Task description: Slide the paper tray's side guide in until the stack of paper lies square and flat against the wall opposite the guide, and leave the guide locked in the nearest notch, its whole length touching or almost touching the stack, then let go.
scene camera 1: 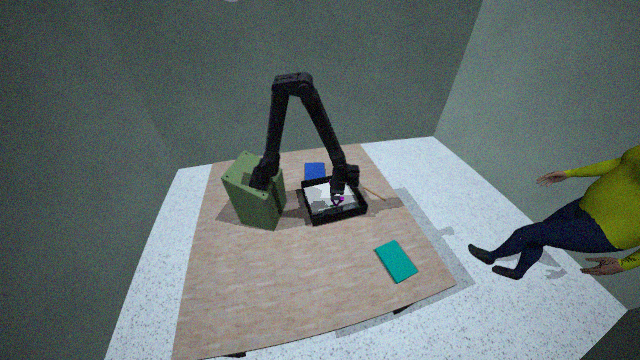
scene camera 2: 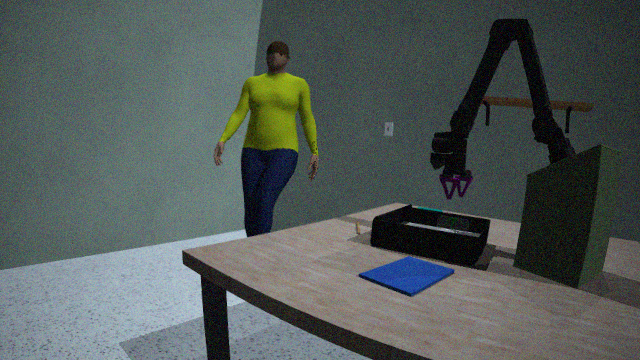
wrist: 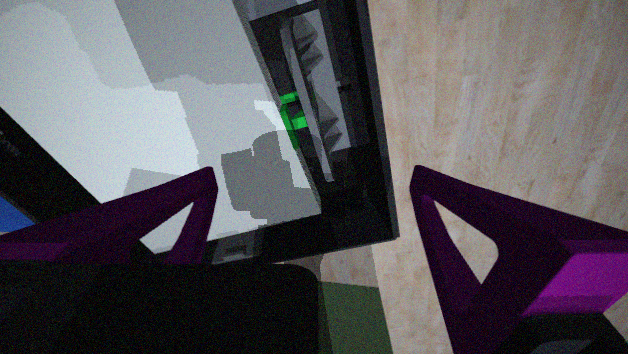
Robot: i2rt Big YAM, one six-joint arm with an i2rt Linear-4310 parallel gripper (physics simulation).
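Where they show: gripper, fingertip midpoint: (scene camera 1: 335, 199) (scene camera 2: 455, 198) (wrist: 313, 177); arm's base, origin of the base link: (scene camera 1: 259, 179) (scene camera 2: 565, 167).
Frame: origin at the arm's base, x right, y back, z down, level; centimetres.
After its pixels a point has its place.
The black paper tray (scene camera 1: 340, 216) {z 25.7, x 5.4, y -41.5 cm} (scene camera 2: 425, 245) {z 26.2, x -23.9, y -34.3 cm} (wrist: 375, 125) {z 21.4, x 5.8, y -37.5 cm} stands on the table. A white paper stack (scene camera 1: 316, 192) {z 25.4, x -14.1, y -28.9 cm} (wrist: 150, 125) {z 25.4, x -12.0, y -36.7 cm} lies in it, partly in shadow. The side guide's green latch (wrist: 298, 122) {z 22.5, x 0.5, y -37.6 cm} shows beside the stack's long edge, with dark and grey parts between it and the near tray wall. Whether the guide touches the stack along its whole length, or sits in a notch, I cannot tell. My gripper (scene camera 1: 337, 202) {z 14.9, x 1.5, y -38.2 cm} (scene camera 2: 455, 196) {z 14.9, x 1.5, y -38.2 cm} (wrist: 313, 177) {z 14.9, x 1.5, y -38.2 cm} is open and empty above the tray. In the wrist view one fingertip is over the paper, the other over the table outside the wall.
A green block (scene camera 1: 255, 205) {z 8.9, x 9.1, y 2.4 cm} (scene camera 2: 560, 225) {z 14.9, x -14.8, y 2.1 cm} (wrist: 355, 315) {z 24.5, x 6.1, y -5.0 cm} stands at the arm's base. A blue flat book (scene camera 1: 314, 171) {z 28.8, x -39.1, y -28.8 cm} (scene camera 2: 407, 276) {z 28.9, x -42.5, y -27.9 cm} (wrist: 12, 215) {z 28.9, x -36.4, y -24.5 cm} and a thin stick (scene camera 1: 375, 193) {z 28.8, x -14.1, y -68.5 cm} lie near the tray. A teal book (scene camera 1: 396, 261) {z 27.9, x 34.1, y -66.3 cm} lies farther off. A person (scene camera 1: 610, 210) (scene camera 2: 272, 115) stands beyond the table.
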